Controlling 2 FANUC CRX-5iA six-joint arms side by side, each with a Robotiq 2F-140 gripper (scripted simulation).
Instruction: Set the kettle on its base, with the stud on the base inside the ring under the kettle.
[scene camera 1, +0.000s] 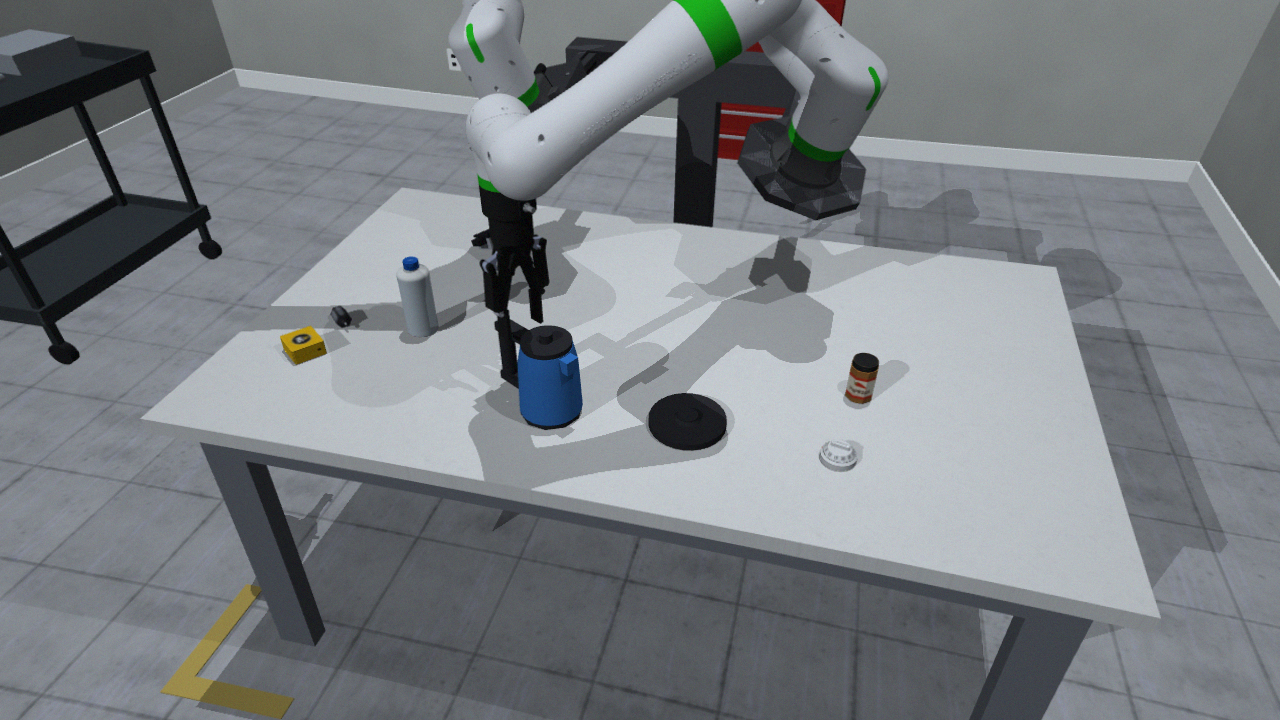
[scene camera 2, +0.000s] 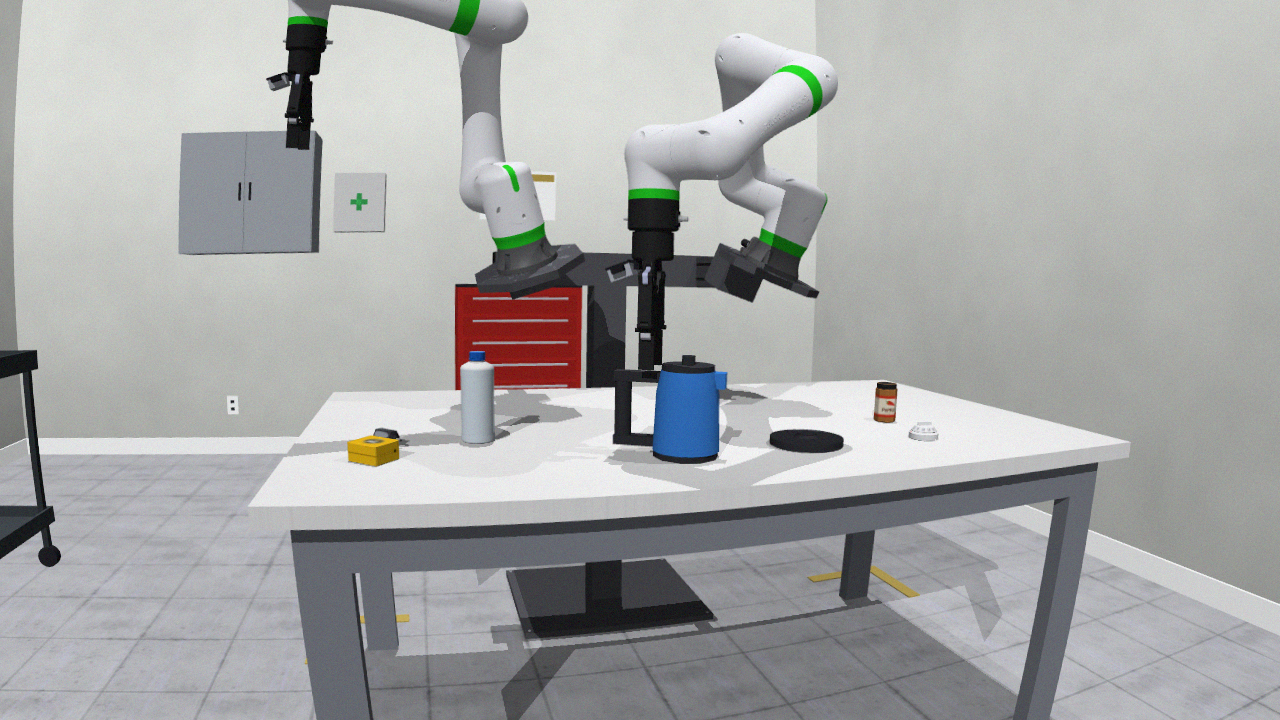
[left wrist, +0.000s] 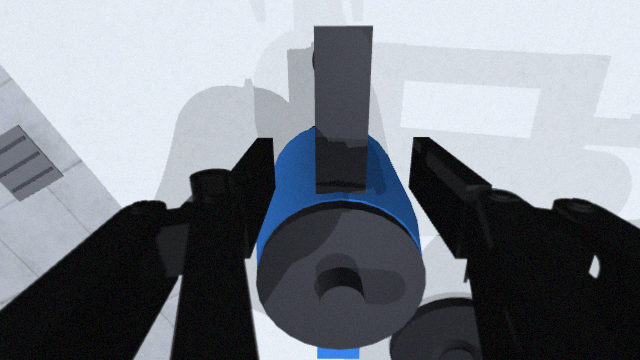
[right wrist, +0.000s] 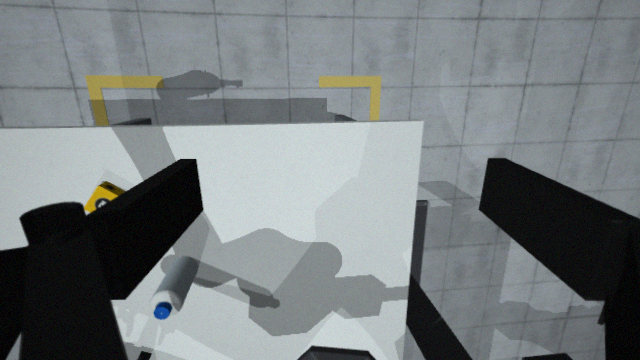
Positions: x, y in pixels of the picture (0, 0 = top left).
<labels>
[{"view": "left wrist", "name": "my left gripper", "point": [342, 163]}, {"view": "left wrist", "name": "blue kettle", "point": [340, 240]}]
</labels>
